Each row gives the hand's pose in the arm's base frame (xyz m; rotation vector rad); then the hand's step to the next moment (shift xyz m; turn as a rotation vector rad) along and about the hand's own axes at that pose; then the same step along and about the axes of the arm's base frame.
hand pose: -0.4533 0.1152 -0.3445 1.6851 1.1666 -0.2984
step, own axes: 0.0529 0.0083 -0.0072 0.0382 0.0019 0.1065
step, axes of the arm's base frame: 0.0308 0.0351 -0.0272 0.0548 -0.0678 -0.0722
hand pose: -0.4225 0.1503 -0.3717 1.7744 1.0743 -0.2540
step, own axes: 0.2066 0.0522 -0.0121 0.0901 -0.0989 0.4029
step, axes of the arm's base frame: 0.1564 0.1179 -0.0848 0.0951 -0.2754 -0.3087
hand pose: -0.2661 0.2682 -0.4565 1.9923 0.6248 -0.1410
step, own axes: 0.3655 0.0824 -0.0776 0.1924 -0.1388 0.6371
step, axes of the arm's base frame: 0.3415 0.1706 -0.0260 0.2018 -0.4236 -0.4919
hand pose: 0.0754 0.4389 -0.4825 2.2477 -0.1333 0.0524
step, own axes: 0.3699 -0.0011 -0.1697 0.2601 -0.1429 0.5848
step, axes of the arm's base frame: 0.3690 0.1037 0.1369 0.2700 -0.3857 -0.4565
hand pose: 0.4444 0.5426 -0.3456 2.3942 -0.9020 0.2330
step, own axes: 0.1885 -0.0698 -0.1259 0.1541 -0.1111 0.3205
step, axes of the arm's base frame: 0.1927 0.0095 0.1379 0.1781 -0.1977 -0.2608
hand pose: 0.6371 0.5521 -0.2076 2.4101 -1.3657 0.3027
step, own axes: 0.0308 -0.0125 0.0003 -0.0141 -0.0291 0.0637
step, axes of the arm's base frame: 0.0265 -0.0184 0.0081 0.0185 -0.0009 -0.0690
